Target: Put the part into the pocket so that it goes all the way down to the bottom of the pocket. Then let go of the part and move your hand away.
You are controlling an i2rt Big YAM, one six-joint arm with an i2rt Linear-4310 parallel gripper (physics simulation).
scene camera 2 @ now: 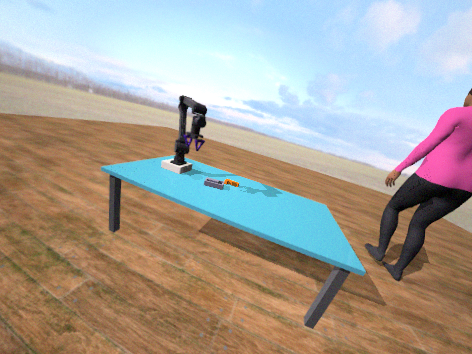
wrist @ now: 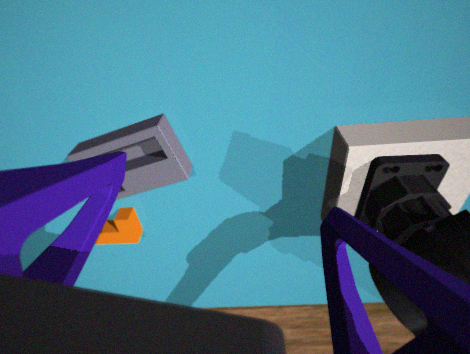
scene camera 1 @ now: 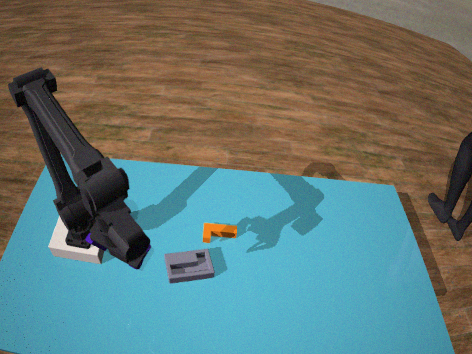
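Pixels of known places: gripper, between the fingertips: [scene camera 2: 192,148] [wrist: 232,192] [scene camera 1: 122,257]; arm's base, origin of its link: [scene camera 2: 178,163] [wrist: 393,192] [scene camera 1: 82,232].
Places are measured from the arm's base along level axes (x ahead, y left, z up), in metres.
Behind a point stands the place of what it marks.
Note:
An orange L-shaped part [scene camera 1: 207,234] {x 0.409, y 0.078, z -0.026 m} [scene camera 2: 232,183] {x 0.458, y 0.095, z -0.040 m} [wrist: 131,232] {x 0.399, y 0.097, z -0.027 m} lies flat on the blue table [scene camera 1: 310,295] {x 0.750, y -0.115, z -0.057 m} [scene camera 2: 280,220] {x 0.876, y -0.191, z -0.057 m}, beside the grey block with the pocket [scene camera 1: 192,278] {x 0.373, y -0.085, z -0.039 m} [scene camera 2: 214,186] {x 0.381, y -0.083, z -0.045 m} [wrist: 176,165] {x 0.293, y -0.044, z -0.021 m} and apart from it. The pocket is a recess in the block's top, and no part lies in it. My gripper [scene camera 2: 193,149] {x 0.205, y -0.172, z 0.186 m} [wrist: 232,192] {x 0.205, y -0.172, z 0.186 m} is open and empty, high above the table near the robot's base. In the wrist view its left finger hides some of the block and the part; in scene camera 1 the arm mostly hides the fingers.
The arm's white base [scene camera 1: 75,253] {x -0.005, y -0.077, z -0.012 m} [scene camera 2: 172,167] {x 0.004, y -0.076, z -0.024 m} [wrist: 400,133] {x 0.003, y -0.077, z -0.024 m} stands at one end of the table; in the wrist view it shows behind the right finger. The arm's shadow falls near the part. A person [scene camera 1: 459,180] [scene camera 2: 435,155] stands on the wooden floor beyond the table's far end.

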